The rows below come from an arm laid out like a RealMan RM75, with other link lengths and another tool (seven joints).
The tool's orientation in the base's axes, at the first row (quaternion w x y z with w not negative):
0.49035, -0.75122, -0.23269, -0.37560
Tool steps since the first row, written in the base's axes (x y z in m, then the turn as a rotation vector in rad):
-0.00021, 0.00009, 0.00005, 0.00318, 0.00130, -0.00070
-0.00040, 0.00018, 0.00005, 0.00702, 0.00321, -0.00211
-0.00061, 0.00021, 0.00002, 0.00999, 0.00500, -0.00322
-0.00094, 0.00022, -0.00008, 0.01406, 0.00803, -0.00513
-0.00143, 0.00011, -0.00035, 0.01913, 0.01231, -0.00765
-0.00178, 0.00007, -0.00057, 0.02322, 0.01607, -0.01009
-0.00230, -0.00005, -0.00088, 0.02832, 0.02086, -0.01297
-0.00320, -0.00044, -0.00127, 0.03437, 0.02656, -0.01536
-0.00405, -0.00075, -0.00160, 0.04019, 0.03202, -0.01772
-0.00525, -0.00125, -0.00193, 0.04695, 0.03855, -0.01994
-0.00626, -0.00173, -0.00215, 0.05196, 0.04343, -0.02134
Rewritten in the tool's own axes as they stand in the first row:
-0.00009, -0.00022, 0.00000, 0.00136, 0.00214, 0.00242
-0.00021, -0.00039, 0.00002, 0.00255, 0.00491, 0.00579
-0.00036, -0.00054, -0.00002, 0.00344, 0.00693, 0.00868
-0.00064, -0.00072, -0.00010, 0.00435, 0.00968, 0.01326
-0.00115, -0.00088, -0.00030, 0.00537, 0.01298, 0.01946
-0.00154, -0.00099, -0.00040, 0.00586, 0.01574, 0.02484
-0.00210, -0.00114, -0.00061, 0.00659, 0.01905, 0.03161
-0.00295, -0.00140, -0.00118, 0.00828, 0.02240, 0.03940
-0.00372, -0.00170, -0.00167, 0.00985, 0.02566, 0.04689
-0.00471, -0.00217, -0.00245, 0.01209, 0.02908, 0.05564
-0.00549, -0.00258, -0.00317, 0.01395, 0.03145, 0.06211

